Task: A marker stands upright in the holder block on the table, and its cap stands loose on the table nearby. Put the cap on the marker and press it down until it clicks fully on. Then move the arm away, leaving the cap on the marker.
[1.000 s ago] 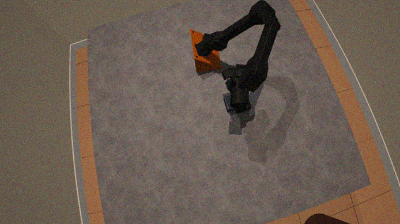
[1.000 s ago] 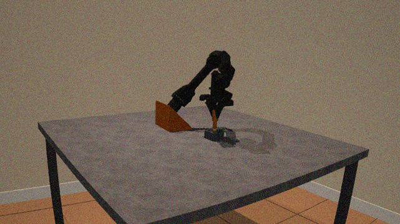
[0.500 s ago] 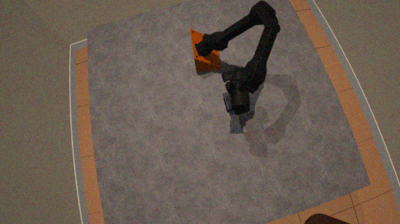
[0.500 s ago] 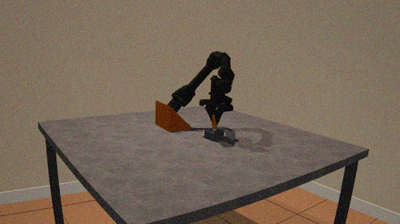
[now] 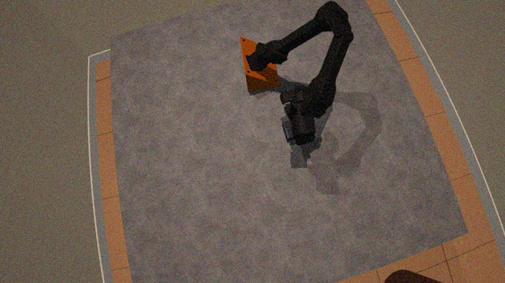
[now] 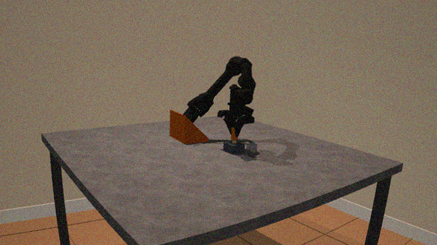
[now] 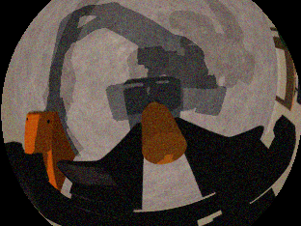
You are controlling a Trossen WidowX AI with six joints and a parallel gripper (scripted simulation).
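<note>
Right now the orange cap is 10 mm above my gripper tip. Round my gripper tip: dark grey holder block: 50 mm below.
</note>
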